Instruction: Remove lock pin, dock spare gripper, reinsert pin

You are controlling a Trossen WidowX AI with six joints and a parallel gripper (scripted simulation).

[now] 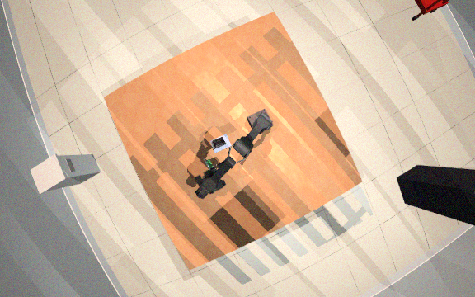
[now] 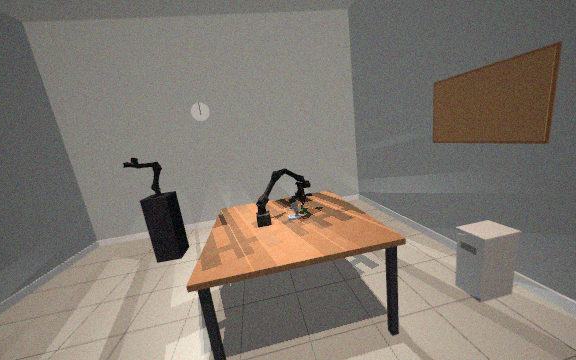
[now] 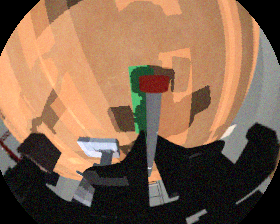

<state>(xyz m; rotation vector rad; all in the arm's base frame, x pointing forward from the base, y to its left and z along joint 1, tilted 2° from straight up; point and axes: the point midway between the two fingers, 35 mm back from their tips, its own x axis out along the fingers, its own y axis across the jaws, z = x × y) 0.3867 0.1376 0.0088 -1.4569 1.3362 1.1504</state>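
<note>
My gripper tip is 4 cm above the green part and 1 cm to the right of it. From my gripper tip the other things lie so: grey mount: 12 cm to the right, 10 cm behind, 1 cm below; then spare gripper: 12 cm to the right, 10 cm behind, 6 cm above.
</note>
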